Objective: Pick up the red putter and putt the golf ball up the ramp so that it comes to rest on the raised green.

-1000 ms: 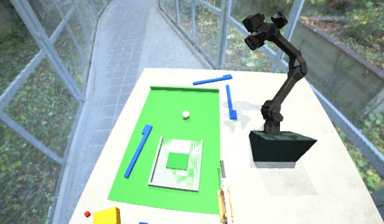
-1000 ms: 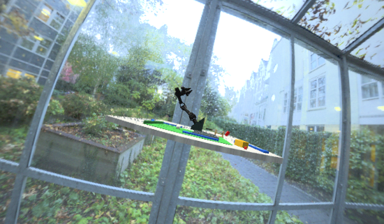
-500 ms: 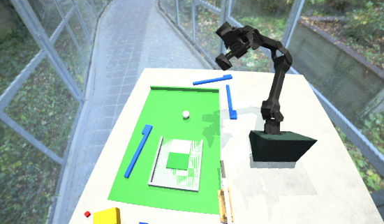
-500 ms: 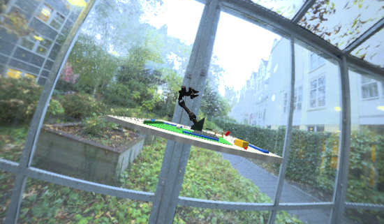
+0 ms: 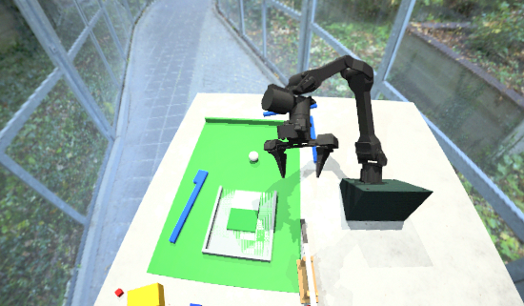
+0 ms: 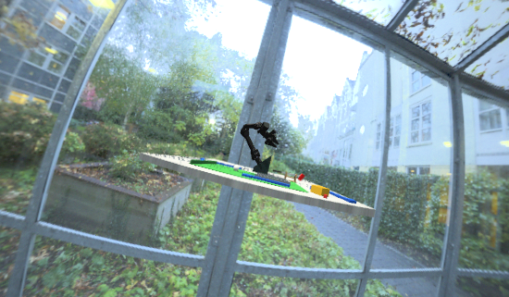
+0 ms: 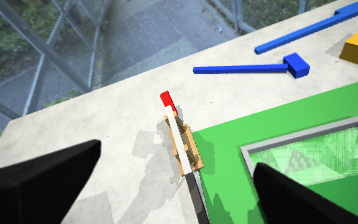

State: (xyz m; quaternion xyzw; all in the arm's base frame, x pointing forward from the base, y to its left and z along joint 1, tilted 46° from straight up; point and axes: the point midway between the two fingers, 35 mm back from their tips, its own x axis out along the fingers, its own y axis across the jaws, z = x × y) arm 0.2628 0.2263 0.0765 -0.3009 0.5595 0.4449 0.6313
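My gripper tip is now 250 mm above the wooden stand, 170 mm to the right of it and 50 mm past it. Round my gripper tip: white golf ball: 280 mm to the right, 260 mm below, 170 mm ahead; green mat: 280 mm below, 210 mm ahead, 160 mm to the right; yellow block: 400 mm ahead, 290 mm to the left, 260 mm below.
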